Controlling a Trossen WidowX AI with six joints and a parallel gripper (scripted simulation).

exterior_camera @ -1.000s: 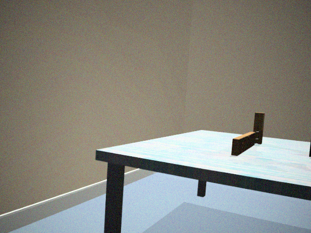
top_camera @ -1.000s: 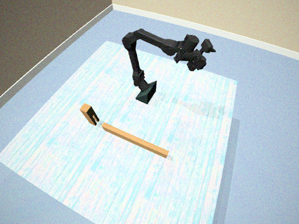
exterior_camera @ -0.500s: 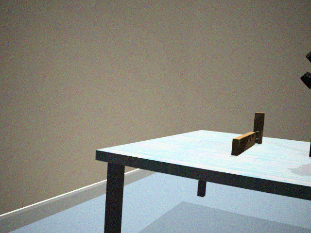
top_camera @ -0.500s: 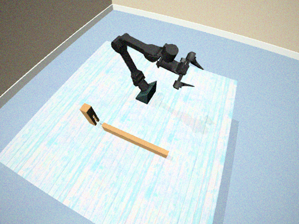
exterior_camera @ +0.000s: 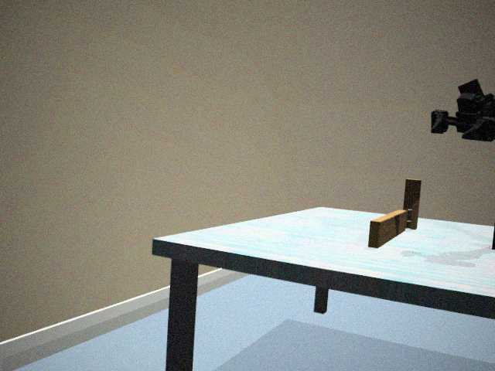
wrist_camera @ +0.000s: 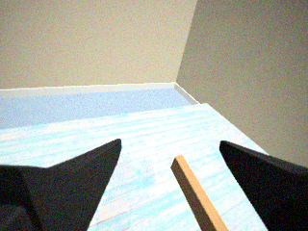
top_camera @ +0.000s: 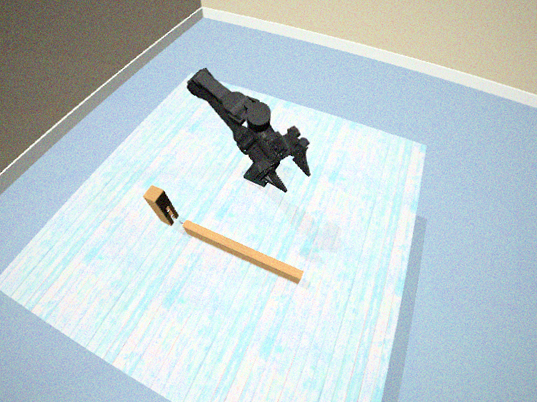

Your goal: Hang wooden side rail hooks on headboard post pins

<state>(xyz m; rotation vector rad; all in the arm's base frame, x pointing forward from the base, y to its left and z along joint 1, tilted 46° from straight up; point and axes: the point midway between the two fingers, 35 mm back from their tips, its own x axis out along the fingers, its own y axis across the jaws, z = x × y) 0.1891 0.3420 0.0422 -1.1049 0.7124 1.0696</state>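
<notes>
My gripper tip is now 18 cm short of the headboard post, 41 cm to the left of it and 23 cm above it.
</notes>
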